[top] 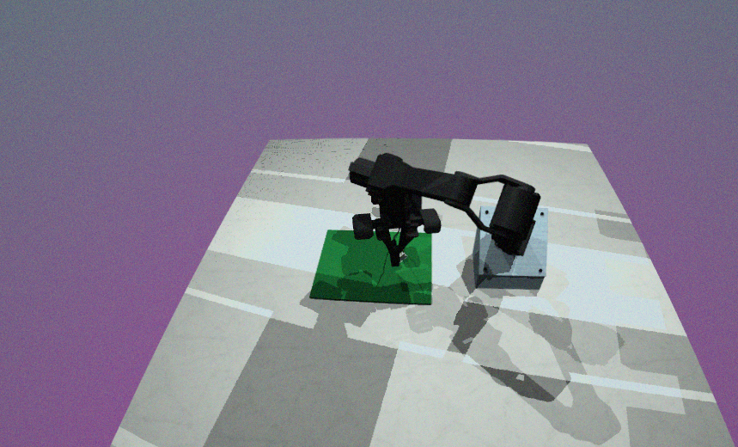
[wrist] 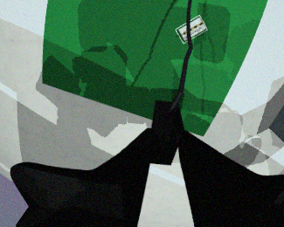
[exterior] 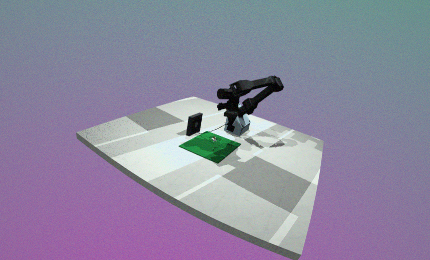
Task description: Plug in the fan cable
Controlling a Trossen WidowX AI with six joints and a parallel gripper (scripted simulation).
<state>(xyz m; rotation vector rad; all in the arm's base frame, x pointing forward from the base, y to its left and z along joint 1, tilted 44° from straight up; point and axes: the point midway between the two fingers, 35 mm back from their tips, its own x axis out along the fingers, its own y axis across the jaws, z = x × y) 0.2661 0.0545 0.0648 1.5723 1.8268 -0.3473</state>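
My gripper tip is now 9 cm to the left of the pale header and 12 cm above it. From my gripper tip the other things lie so: green board 7 cm ahead, 6 cm to the right, 14 cm below; black square fan 2 cm ahead, 22 cm to the right, 6 cm below; black plug 1 cm to the left, 1 cm below.
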